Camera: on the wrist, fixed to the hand. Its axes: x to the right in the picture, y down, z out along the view.
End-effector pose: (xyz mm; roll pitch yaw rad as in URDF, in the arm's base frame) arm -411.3 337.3 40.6 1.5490 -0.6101 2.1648
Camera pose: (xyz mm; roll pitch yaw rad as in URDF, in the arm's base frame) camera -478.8 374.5 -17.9 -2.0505 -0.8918 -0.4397
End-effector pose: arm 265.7 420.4 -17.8 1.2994 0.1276 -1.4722
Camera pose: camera 279.1 411.0 -113.2 2.0544 -1.4185 -2.0077
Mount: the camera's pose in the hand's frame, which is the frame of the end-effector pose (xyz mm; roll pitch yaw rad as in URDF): 22.7 -86.5 -37.0 -0.0457 -0.3489 1.5669
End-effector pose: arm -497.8 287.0 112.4 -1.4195 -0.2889 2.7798
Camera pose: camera -479.3 333.0 195.5 -0.6066 0.9974 -2.4188
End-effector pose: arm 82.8 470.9 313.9 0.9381 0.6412 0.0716
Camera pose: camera 47.8 447.0 226.9 1.1664 -0.8744 0.5233
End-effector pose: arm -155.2 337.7 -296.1 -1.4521 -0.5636 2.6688
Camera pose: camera -112.1 368.4 -215.1 -1.0007 0.8521 -2.8604
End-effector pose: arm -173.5 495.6 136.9 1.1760 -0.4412 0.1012
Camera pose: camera -113.2 502.6 61.5 -1.5202 -1.1310 3.1348
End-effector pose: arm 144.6 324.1 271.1 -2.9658 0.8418 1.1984
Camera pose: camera 90.8 402.6 288.5 2.1826 0.3431 -0.7776
